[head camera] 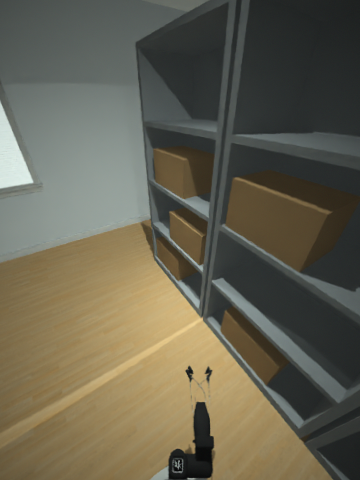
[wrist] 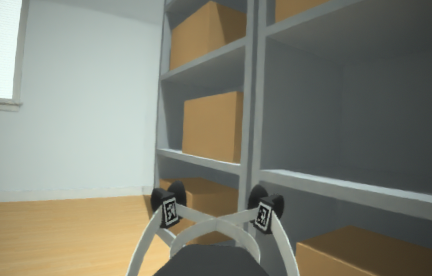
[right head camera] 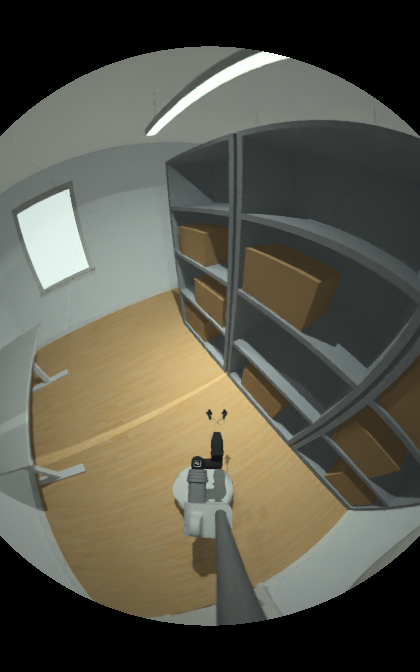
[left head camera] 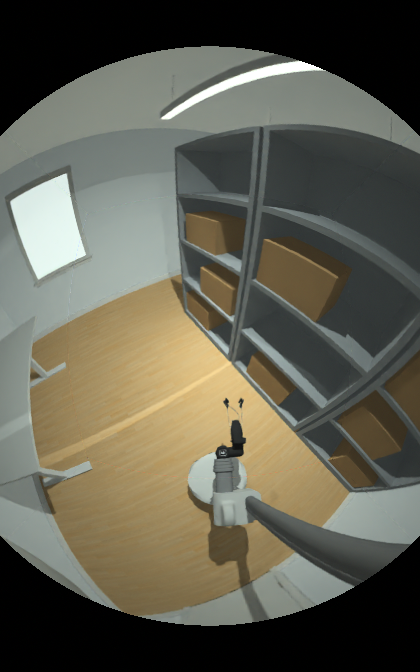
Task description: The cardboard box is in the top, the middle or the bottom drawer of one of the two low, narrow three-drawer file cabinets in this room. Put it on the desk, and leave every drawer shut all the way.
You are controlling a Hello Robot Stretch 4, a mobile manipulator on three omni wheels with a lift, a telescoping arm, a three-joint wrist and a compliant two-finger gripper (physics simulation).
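Places are measured from the robot's base along level axes (x down, y ahead, z right), in metres.
Pixels of known places: gripper, fingertip midpoint: (head camera: 198, 366) (wrist: 217, 198) (right head camera: 216, 408) (left head camera: 232, 397).
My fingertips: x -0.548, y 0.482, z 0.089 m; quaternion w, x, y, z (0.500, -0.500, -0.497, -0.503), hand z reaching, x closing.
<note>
Behind a point stands the place of what it marks.
My gripper (head camera: 199, 373) (left head camera: 233, 402) {y 0.482, x -0.548, z 0.089 m} (right head camera: 217, 414) {y 0.482, x -0.548, z 0.089 m} (wrist: 217, 198) {y 0.482, x -0.548, z 0.089 m} is open with nothing between its fingertips. It hangs above the floor, left of the grey shelves. The low file cabinets and their drawers do not show in these views, so the cardboard box of the task cannot be made out. A light grey desk (left head camera: 14, 400) {y 0.246, x -0.693, z -1.429 m} (right head camera: 15, 405) {y 0.213, x -0.693, z -1.381 m} stands at the left edge of both side head views, with part of its top and its legs in view.
Tall grey shelf units (head camera: 233, 100) (left head camera: 257, 200) (right head camera: 232, 200) (wrist: 253, 100) stand on the right, holding several brown boxes, including a large one (head camera: 277, 222) {y 0.803, x -1.124, z 0.407 m} (left head camera: 300, 280) {y 0.806, x -1.120, z 0.404 m} (right head camera: 287, 287) {y 0.785, x -1.135, z 0.418 m}. A window (left head camera: 47, 225) {y 1.956, x -1.423, z -1.928 m} (right head camera: 52, 240) {y 1.954, x -1.395, z -1.931 m} is in the far wall. Wooden floor (head camera: 90, 320) {y 1.059, x 0.028, z -0.785 m} stretches between desk and shelves.
</note>
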